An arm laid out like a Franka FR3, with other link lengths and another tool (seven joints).
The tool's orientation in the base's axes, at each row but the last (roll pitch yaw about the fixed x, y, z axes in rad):
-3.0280, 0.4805, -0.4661
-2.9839, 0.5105, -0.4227
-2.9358, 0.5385, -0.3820
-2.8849, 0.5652, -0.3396
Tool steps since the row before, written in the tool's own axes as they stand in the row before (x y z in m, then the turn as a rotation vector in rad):
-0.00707, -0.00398, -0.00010, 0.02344, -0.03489, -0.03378
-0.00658, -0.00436, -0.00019, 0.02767, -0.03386, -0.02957
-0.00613, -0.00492, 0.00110, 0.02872, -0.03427, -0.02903
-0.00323, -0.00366, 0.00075, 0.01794, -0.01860, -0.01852
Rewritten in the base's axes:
-0.00360, 0.00623, 0.00376, 0.04792, 0.01041, 0.02243
-0.00309, 0.00608, 0.00398, 0.04921, 0.00944, 0.01660
-0.00304, 0.00665, 0.00308, 0.05003, 0.00966, 0.01568
-0.00123, 0.00439, 0.00190, 0.03014, 0.00344, 0.00951

